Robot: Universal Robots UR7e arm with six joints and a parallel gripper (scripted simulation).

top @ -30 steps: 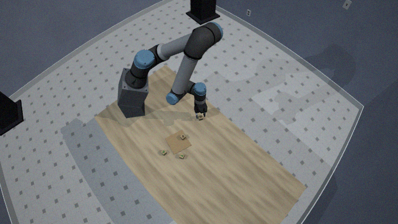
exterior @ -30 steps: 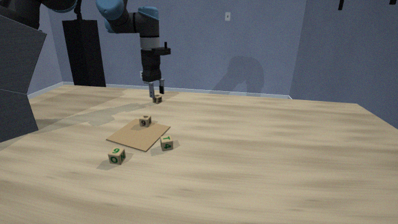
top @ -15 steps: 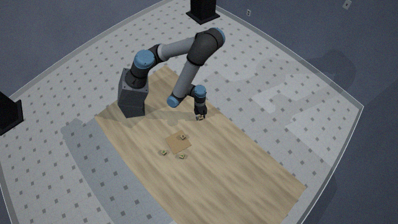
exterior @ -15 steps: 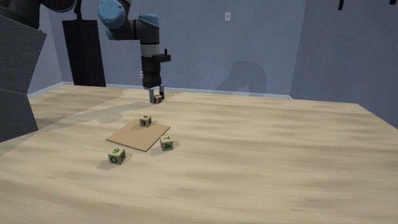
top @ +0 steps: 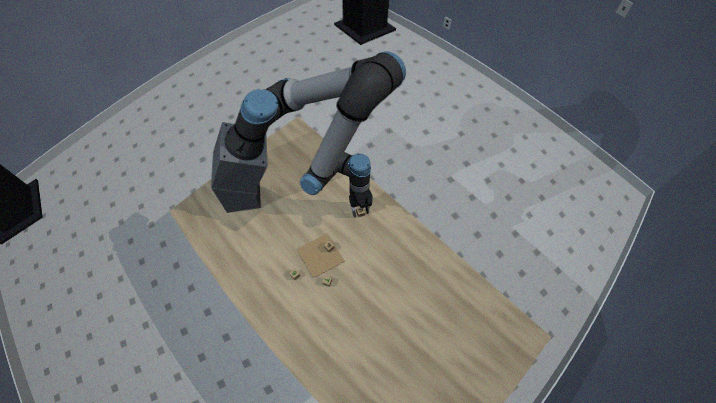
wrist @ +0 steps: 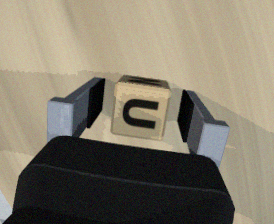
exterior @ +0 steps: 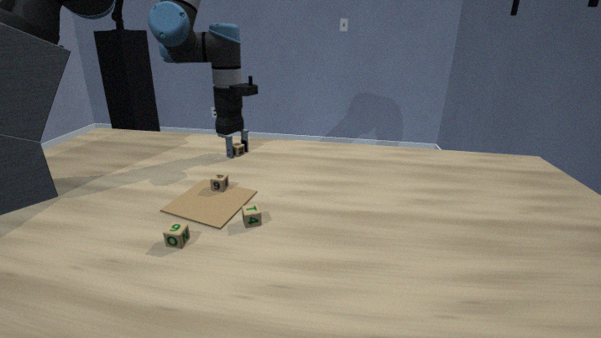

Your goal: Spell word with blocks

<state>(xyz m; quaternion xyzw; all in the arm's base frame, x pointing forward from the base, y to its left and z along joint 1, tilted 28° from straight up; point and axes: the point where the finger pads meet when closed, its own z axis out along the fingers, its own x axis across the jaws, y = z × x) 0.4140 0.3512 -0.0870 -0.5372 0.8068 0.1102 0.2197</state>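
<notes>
My hand is right at the U block. From my hand the other things lie so: tan mat (240 mm to the right, 60 mm ahead, 20 mm below); then P block (190 mm to the right, 50 mm ahead); then T block (280 mm to the right, 160 mm ahead).
</notes>
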